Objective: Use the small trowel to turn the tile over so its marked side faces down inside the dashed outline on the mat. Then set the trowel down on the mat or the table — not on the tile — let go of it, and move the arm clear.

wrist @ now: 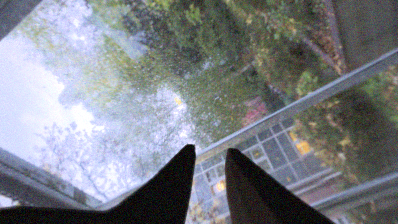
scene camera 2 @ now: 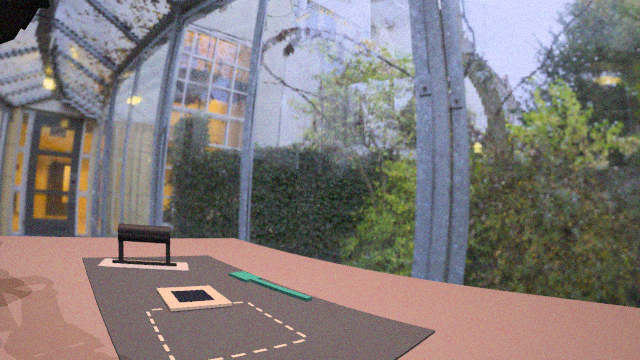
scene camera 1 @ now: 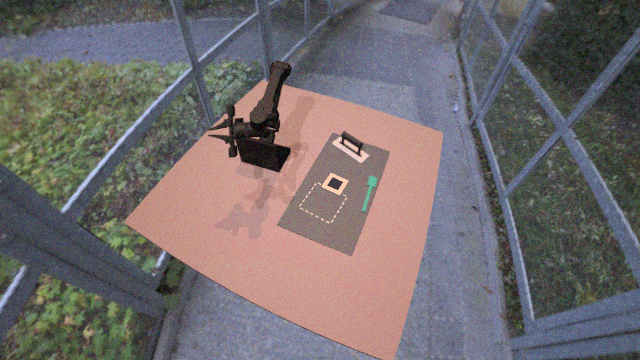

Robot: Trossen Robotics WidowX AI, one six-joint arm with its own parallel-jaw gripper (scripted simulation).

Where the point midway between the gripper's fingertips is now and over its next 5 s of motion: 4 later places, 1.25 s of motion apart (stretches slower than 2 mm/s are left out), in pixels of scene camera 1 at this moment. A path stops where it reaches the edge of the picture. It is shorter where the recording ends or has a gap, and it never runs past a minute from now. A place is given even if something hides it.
The gripper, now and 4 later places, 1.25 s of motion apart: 207,132; 244,150; 303,163; 345,159; 353,135
